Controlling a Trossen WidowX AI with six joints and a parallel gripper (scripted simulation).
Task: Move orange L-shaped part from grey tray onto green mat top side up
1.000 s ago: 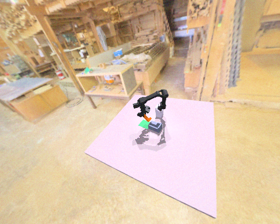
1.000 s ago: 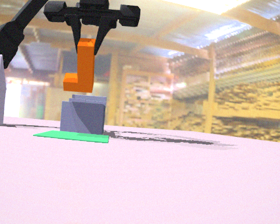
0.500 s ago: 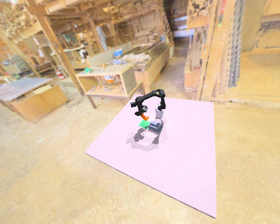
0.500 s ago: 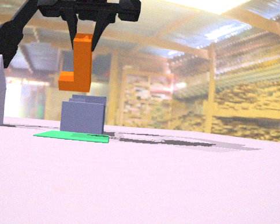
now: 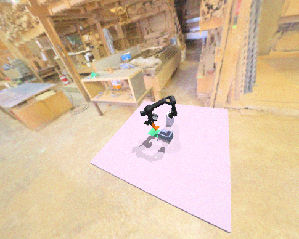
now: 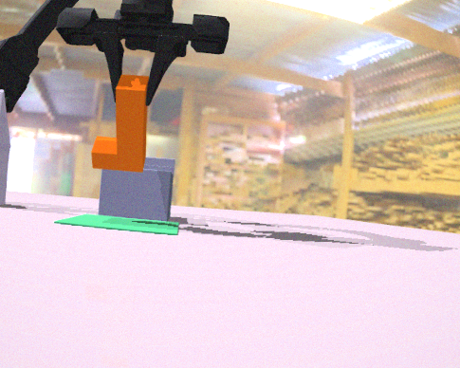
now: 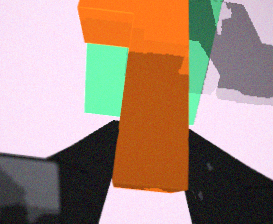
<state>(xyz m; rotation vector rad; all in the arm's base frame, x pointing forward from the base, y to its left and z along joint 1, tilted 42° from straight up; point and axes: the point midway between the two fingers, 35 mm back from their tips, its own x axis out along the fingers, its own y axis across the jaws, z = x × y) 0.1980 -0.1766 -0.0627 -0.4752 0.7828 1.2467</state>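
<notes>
My gripper tip is 140 mm above the green mat, 20 mm to the right of it and 10 mm short of it. Also, from my gripper tip: orange L-shaped part 30 mm to the left, 30 mm below, 10 mm behind.
</notes>
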